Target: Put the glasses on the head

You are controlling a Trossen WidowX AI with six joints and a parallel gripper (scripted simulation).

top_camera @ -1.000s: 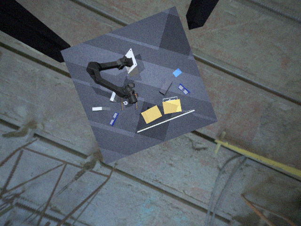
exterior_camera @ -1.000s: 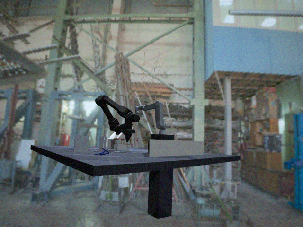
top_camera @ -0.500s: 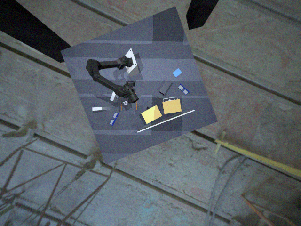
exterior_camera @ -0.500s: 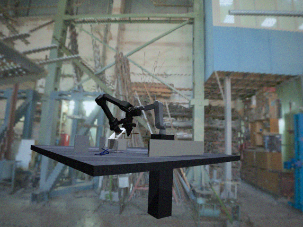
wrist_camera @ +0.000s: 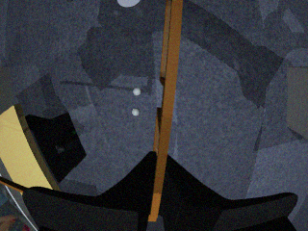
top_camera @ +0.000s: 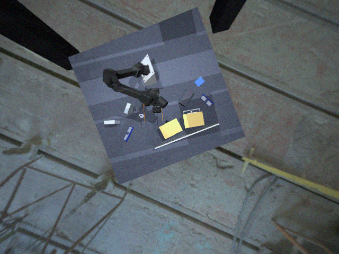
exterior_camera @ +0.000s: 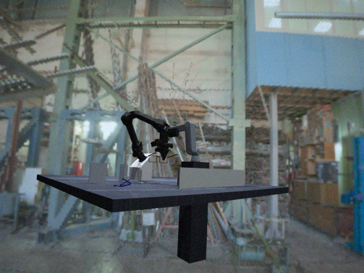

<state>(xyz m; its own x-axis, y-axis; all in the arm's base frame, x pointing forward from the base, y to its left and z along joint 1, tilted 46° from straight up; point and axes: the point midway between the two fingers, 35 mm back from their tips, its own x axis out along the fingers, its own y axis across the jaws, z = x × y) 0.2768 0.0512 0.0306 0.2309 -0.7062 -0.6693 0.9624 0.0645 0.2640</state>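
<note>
Now: gripper tip 20 cm short of the orange-yellow display head, 9 cm above it and 5 cm to the right of it. Also, from my gripper tip: long white bar 33 cm ahead, 18 cm to the left, 10 cm below; blue square 43 cm to the left, 15 cm below, 14 cm behind; paler yellow head 27 cm to the left, 17 cm ahead, 9 cm below.
</note>
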